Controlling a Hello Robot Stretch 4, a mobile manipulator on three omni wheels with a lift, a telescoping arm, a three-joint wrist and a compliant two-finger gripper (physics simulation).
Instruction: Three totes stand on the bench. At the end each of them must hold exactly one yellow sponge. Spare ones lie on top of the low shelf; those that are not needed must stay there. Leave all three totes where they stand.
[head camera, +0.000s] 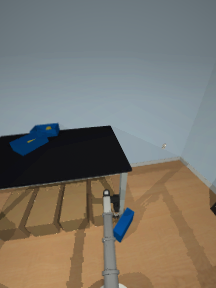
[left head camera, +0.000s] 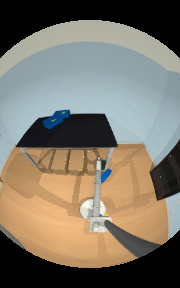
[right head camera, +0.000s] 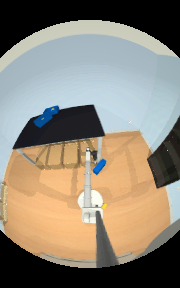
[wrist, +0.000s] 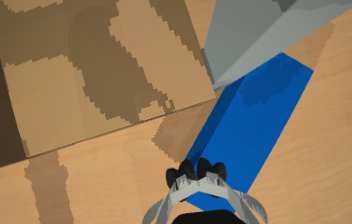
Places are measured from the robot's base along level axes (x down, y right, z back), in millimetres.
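Pixels of known places: gripper, fingertip midpoint: (head camera: 116, 217) (right head camera: 94, 162) (wrist: 195, 171).
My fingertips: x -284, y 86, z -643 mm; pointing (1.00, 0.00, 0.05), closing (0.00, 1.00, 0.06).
Note:
For each thing: its top centre in the pictures, then the offset to it from my fingertips. "spot": a spot on its surface instead. Level surfaces: height alone.
- black bench, its level: dx -603 mm
- front tote, middle of its top: (head camera: 28, 138) (left head camera: 51, 118) (right head camera: 41, 116) dy -890, dx -703, dz -512 mm
- back tote, middle of its top: (head camera: 44, 127) (left head camera: 60, 111) (right head camera: 49, 108) dy -836, dx -703, dz -804 mm
- third blue tote, middle of its top: (wrist: 247, 133) (head camera: 124, 220) (right head camera: 99, 164) (left head camera: 105, 174) dy +96, dx +111, dz -14 mm
- small yellow thing, middle of its top: (right head camera: 103, 205) (left head camera: 105, 215) dy +154, dx +266, dz +762 mm
- bench's grey leg, surface spot: (head camera: 123, 190) spot: dy +76, dx -308, dz -104 mm
- dark slatted unit, surface spot: (right head camera: 167, 160) spot: dy +1620, dx -93, dz +187 mm
Two blue totes stand on the left part of the black bench (head camera: 85, 152) (left head camera: 80, 132) (right head camera: 67, 127). The front tote (head camera: 22, 147) shows a bit of a yellow sponge (head camera: 31, 141). The back tote (head camera: 55, 132) also shows a yellow sponge (head camera: 48, 128). A third blue tote (head camera: 124, 225) (left head camera: 106, 175) (right head camera: 100, 166) (wrist: 260, 120) lies on the floor by the bench's right leg, showing a plain blue face with no opening visible. My gripper (head camera: 116, 215) (wrist: 195, 171) is shut, its fingertips close together above the near end of that tote. A small yellow thing (left head camera: 106, 214) (right head camera: 104, 205) shows beside my base.
Several cardboard boxes (head camera: 74, 205) (wrist: 45, 105) stand under the bench, close left of the floor tote. The bench's grey leg (head camera: 123, 190) is near the gripper. A dark slatted unit (left head camera: 167, 172) (right head camera: 167, 160) stands at the right. A tan object (right head camera: 4, 200) shows at the far left edge.

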